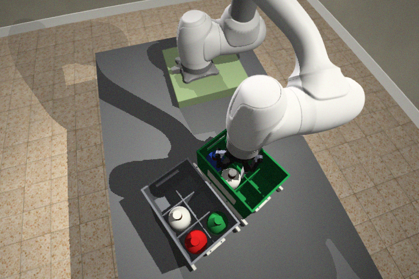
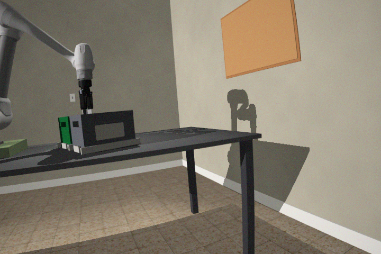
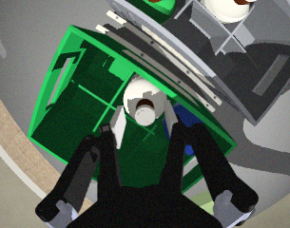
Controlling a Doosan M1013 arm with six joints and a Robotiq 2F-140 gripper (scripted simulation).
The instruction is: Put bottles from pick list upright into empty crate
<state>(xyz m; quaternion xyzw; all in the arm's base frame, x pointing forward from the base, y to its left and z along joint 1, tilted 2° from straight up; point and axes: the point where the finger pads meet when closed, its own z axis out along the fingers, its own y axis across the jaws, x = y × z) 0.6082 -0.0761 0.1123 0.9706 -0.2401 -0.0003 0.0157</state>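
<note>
Now: hand 160 mm short of the red bottle, 190 mm to the left of it and 80 mm above it. From my hand the other things lie so: blue bottle: 80 mm behind, 30 mm to the right, 80 mm below; then green bottle: 130 mm ahead, 110 mm to the right, 80 mm below; then green crate: 10 mm behind, 40 mm to the left, 90 mm below.
</note>
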